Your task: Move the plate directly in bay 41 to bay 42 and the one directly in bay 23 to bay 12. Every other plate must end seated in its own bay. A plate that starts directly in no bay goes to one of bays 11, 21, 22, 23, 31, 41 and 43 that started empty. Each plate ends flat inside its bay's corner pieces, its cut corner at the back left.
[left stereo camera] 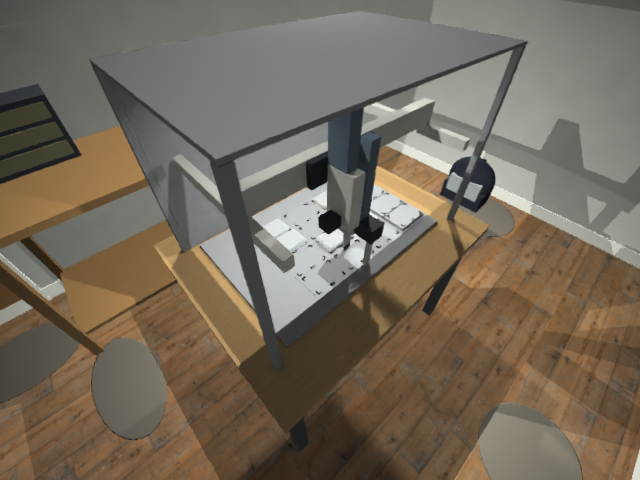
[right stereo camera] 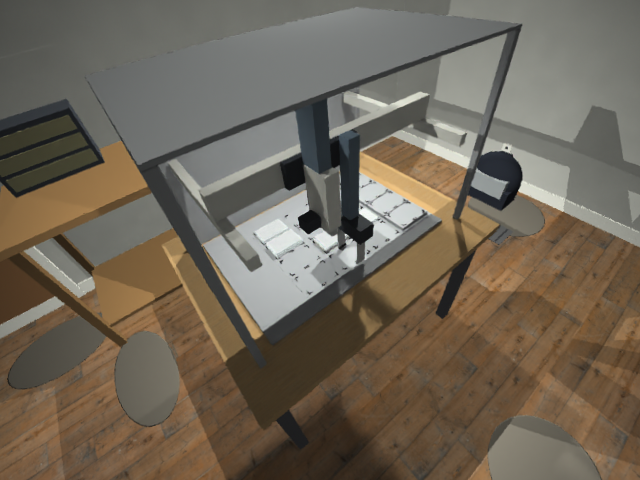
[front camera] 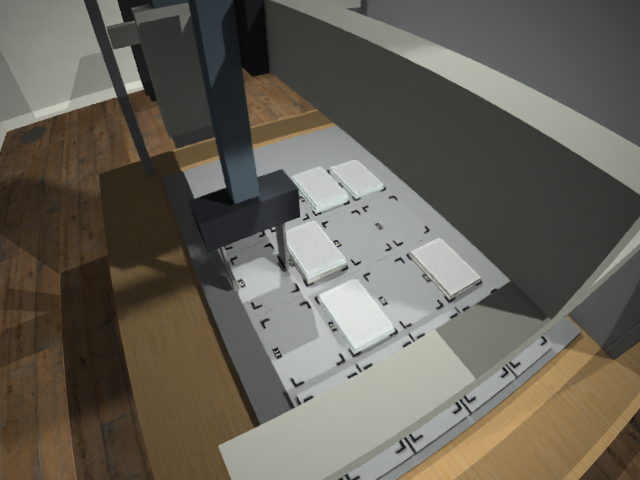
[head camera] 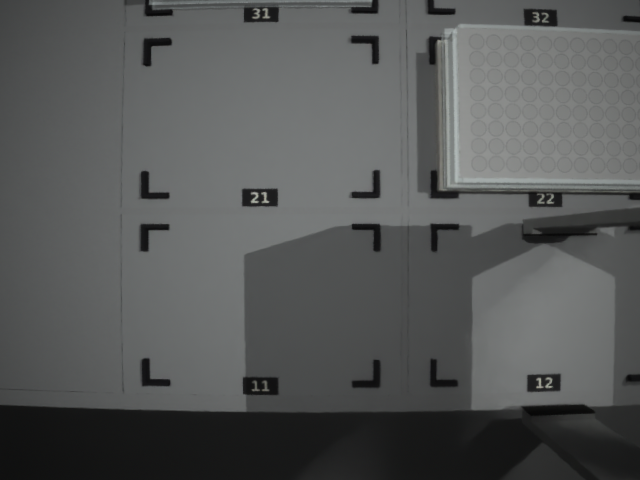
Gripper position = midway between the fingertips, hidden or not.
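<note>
On the head camera you'd see my gripper [head camera: 554, 321] and a bay 12 [head camera: 492, 306]. The left stereo camera gives me a frame post [left stereo camera: 226, 178], a grey wall [left stereo camera: 198, 219] and my gripper [left stereo camera: 355, 253]. It's the same with the right stereo camera: my gripper [right stereo camera: 350, 253], the frame post [right stereo camera: 154, 177] and the grey wall [right stereo camera: 208, 164]. And the front camera has the grey wall [front camera: 578, 60] along with my gripper [front camera: 259, 272].
</note>
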